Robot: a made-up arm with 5 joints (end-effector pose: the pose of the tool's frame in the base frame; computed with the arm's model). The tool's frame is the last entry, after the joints.
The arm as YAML. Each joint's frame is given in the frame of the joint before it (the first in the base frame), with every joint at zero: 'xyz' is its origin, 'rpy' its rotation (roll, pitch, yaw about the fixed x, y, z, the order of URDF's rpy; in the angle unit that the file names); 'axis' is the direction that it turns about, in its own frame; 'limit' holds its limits. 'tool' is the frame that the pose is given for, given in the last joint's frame.
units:
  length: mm
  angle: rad
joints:
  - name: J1
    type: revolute
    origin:
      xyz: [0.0, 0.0, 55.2]
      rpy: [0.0, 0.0, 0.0]
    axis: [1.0, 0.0, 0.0]
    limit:
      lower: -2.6
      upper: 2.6
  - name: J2
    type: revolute
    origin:
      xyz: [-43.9, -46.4, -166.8]
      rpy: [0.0, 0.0, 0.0]
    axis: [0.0, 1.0, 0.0]
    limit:
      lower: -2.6
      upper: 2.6
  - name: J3
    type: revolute
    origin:
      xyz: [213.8, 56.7, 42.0]
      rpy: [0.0, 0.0, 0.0]
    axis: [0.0, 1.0, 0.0]
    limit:
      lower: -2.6
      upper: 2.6
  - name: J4
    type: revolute
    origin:
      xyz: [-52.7, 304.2, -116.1]
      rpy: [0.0, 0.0, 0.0]
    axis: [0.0, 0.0, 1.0]
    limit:
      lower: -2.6
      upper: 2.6
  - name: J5
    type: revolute
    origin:
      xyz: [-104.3, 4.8, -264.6]
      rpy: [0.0, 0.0, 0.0]
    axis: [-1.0, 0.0, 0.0]
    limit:
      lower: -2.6
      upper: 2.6
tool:
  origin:
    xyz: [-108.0, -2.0, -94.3]
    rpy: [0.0, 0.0, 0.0]
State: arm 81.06 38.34 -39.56 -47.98 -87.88
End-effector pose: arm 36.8 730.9 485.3 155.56 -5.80 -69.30
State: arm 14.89 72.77 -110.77 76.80 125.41
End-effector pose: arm 233.9 251.5 -534.0 -112.61 -99.38 -6.31
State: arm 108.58 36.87 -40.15 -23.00 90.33
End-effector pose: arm -108.6 520.7 562.6 18.66 23.32 0.59
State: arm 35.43 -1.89 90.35 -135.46 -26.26
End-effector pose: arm -294.1 502.5 93.3 -55.95 42.67 -86.26
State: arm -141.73 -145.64 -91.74 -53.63 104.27
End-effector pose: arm -409.9 -143.1 -464.8 19.38 -90.54 61.51
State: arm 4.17 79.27 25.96 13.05 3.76
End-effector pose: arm -352.9 262.2 79.6 12.27 103.85 16.37
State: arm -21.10 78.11 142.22 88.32 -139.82
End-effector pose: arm 337.9 20.7 -180.7 -15.45 16.05 90.24
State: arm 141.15 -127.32 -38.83 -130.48 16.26
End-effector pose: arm -159.5 -665.4 12.2 -57.26 -3.22 53.22
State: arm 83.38 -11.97 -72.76 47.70 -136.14
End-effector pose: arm 446.5 379.0 218.2 128.77 -74.17 95.77
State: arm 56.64 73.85 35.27 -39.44 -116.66
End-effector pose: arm -213.3 367.5 434.5 80.18 85.85 -83.84
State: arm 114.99 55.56 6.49 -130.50 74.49
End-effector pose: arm -236.2 251.7 759.7 -43.67 105.06 38.73
